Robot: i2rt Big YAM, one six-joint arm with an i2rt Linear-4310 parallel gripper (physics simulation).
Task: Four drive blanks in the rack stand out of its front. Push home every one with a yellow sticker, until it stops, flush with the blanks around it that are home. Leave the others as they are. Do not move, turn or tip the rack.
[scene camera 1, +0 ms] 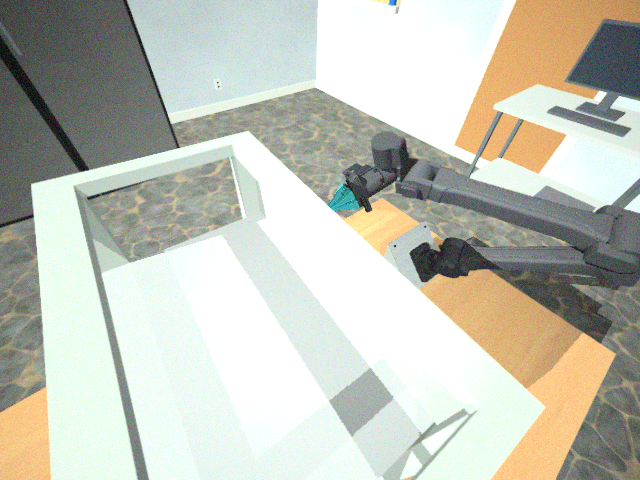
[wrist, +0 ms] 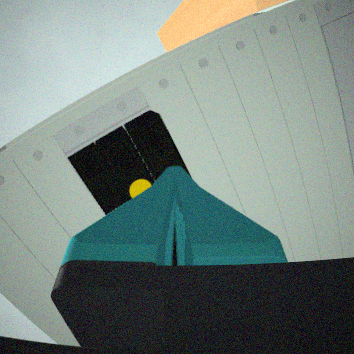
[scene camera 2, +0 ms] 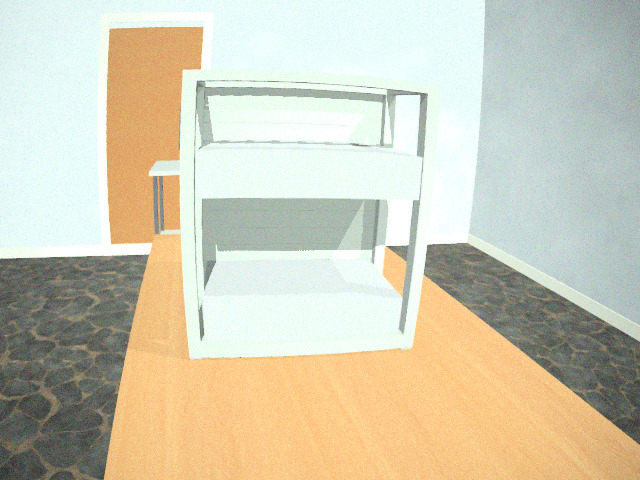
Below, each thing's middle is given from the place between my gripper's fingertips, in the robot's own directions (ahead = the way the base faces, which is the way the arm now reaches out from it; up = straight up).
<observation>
Right now my hand is 280 mm short of the pale rack (scene camera 1: pixel 284 338), 190 mm to the right of it and 80 mm above it.
</observation>
